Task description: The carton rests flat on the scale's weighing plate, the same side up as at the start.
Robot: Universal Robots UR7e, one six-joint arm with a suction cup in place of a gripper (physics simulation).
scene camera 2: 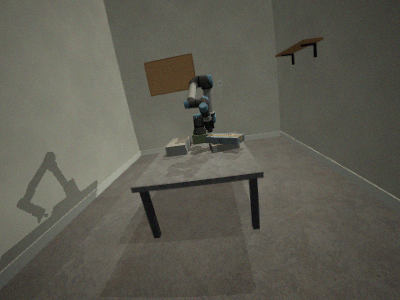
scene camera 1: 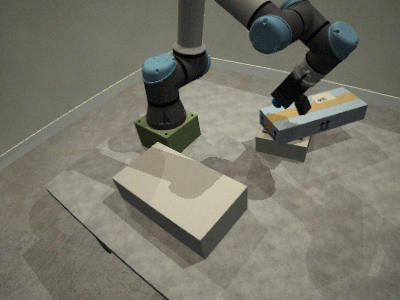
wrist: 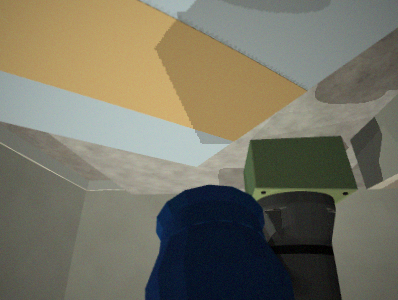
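Pixels of known places: hand, its tool point: point(scene camera 1: 276, 102) point(wrist: 210, 229); arm's base, origin of its link: point(scene camera 2: 199, 133) point(scene camera 1: 166, 118) point(wrist: 292, 203).
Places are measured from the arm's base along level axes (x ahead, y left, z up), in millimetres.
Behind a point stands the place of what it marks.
The pale blue carton point(scene camera 1: 320, 116) {x 486, y 242, z 39 mm} point(scene camera 2: 225, 139) {x 532, y 296, z 23 mm} point(wrist: 90, 102) {x 370, y 218, z 39 mm} lies across the top of the scale point(scene camera 1: 281, 148) {x 403, y 146, z -67 mm} point(scene camera 2: 224, 148) {x 454, y 275, z -83 mm}, tape and label side up, with arrows on its side pointing up. Its far end overhangs the scale. It looks near level, perhaps slightly tilted; I cannot tell whether it lies fully flat, as it hides most of the weighing plate. My gripper, a blue suction cup point(scene camera 1: 276, 103) point(wrist: 210, 200), is open and holds nothing. It is just above the near end of the carton, and in the wrist view it looks apart from the carton's top.
A large beige box point(scene camera 1: 180, 190) {x 290, y -219, z -5 mm} point(scene camera 2: 177, 147) {x 434, y -179, z -22 mm} lies on the table point(scene camera 1: 240, 260) {x 511, y -248, z -105 mm} point(scene camera 2: 200, 181) {x 1009, y 101, z -117 mm} in front of the arm's green base block point(scene camera 1: 172, 137) {x 88, y -57, z -16 mm} point(wrist: 297, 162) {x 84, y 10, z -55 mm}. A wall shelf point(scene camera 2: 302, 45) and a brown board point(scene camera 2: 170, 75) are far behind or beside the table.
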